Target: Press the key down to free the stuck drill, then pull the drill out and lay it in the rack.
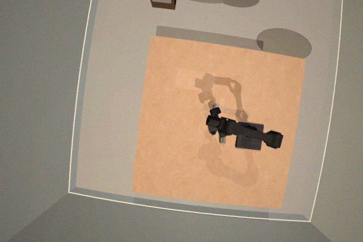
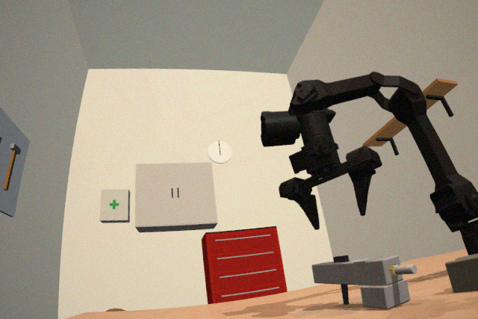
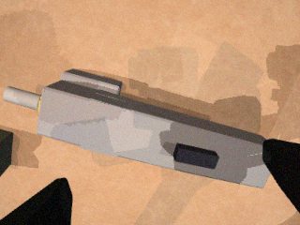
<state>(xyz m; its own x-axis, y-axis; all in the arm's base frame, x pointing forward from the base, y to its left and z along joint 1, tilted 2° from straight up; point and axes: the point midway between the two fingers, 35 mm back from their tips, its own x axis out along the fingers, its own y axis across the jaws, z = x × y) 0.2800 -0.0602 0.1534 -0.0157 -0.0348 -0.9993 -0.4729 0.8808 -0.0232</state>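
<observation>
Right now my gripper tip is 90 mm above the drill, 50 mm to the right of it and 20 mm past it. The rest, counted from my gripper tip: dark key (90 mm below, 40 mm to the right, 10 mm behind); then rack (150 mm to the left, 120 mm below, 100 mm behind).
</observation>
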